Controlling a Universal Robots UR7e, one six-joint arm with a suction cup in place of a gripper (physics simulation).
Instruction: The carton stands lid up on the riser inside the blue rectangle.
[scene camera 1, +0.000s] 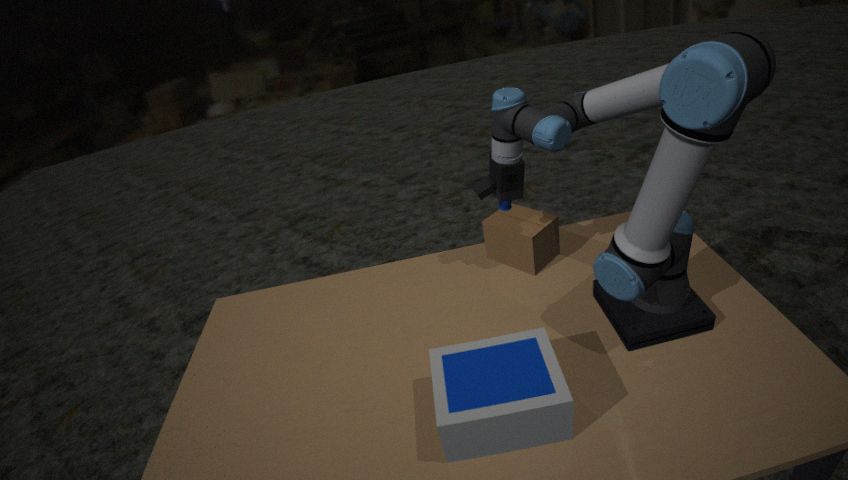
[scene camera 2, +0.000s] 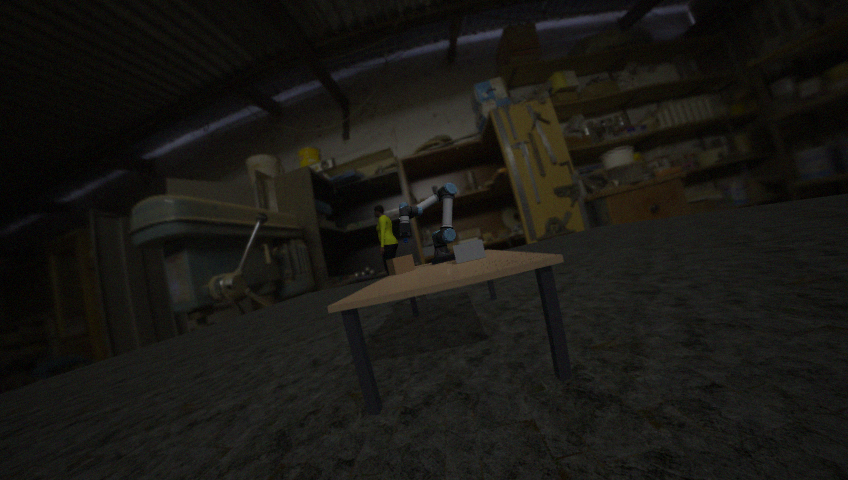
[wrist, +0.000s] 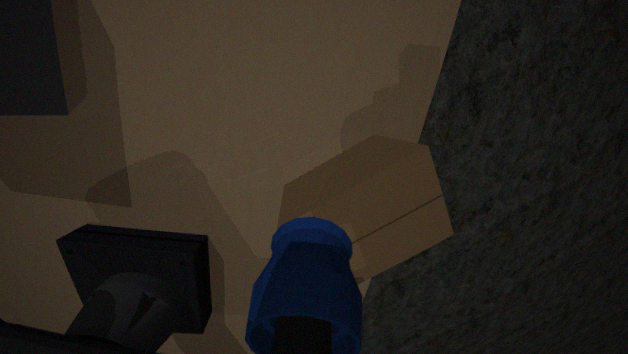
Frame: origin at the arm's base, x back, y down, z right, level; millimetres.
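Seen in the pictures: hand, its tool point: (scene camera 1: 504, 206) (scene camera 2: 405, 242) (wrist: 311, 251); arm's base, origin of its link: (scene camera 1: 657, 292) (scene camera 2: 442, 256) (wrist: 144, 302).
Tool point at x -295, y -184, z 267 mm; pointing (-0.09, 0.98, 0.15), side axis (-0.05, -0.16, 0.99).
Note:
Pixels of each thing's top centre, then the offset from my tool point to it. Level surfaces: height alone.
- brown carton, centre of its top: (wrist: 373, 232) (scene camera 1: 519, 218) (scene camera 2: 398, 256) dy +101, dx +61, dz +89 mm
- table, height of its surface: dy +231 mm
- grey riser, centre of its top: (scene camera 1: 495, 373) (scene camera 2: 466, 242) dy +111, dx -161, dz -440 mm
- blue rectangle, centre of its top: (scene camera 1: 495, 373) dy +111, dx -161, dz -440 mm
The brown carton (scene camera 1: 522, 238) (scene camera 2: 401, 264) (wrist: 386, 198) stands on the table (scene camera 1: 331, 334) at its far edge, apart from the riser. A seam line runs across its top face in the wrist view. My suction cup (scene camera 1: 505, 206) (wrist: 309, 246) hangs just over the carton's top near its left corner, and it holds nothing. The grey riser (scene camera 1: 504, 427) (scene camera 2: 468, 250) stands near the table's front edge. The blue rectangle (scene camera 1: 495, 372) on its top is bare.
The arm's black base (scene camera 1: 654, 316) sits on the table's right side, between carton and riser. The carton is close to the table's far edge, with dark floor (wrist: 527, 175) beyond. Shelves and a figure in yellow (scene camera 2: 386, 230) are far behind.

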